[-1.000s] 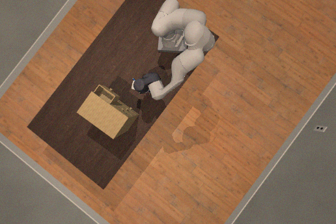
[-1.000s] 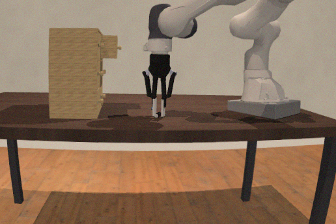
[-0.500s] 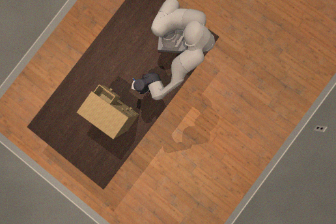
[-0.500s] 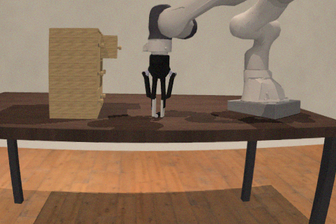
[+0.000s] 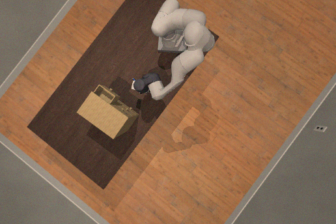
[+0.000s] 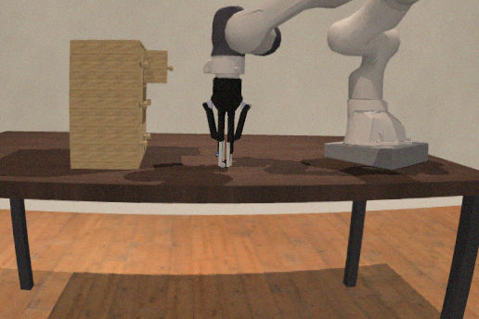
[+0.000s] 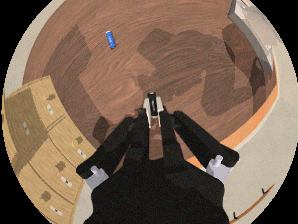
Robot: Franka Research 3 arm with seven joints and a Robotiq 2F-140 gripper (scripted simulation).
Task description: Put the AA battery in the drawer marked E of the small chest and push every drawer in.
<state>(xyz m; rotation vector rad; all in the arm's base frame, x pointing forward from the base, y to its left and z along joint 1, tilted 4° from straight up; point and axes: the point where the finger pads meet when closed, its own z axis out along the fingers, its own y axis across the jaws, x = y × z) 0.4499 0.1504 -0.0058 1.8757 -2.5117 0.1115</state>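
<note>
Now: hand 160 mm to the left of the blue object, 30 mm above it and 20 mm short of it. Also, from my hand: AA battery 30 mm below.
</note>
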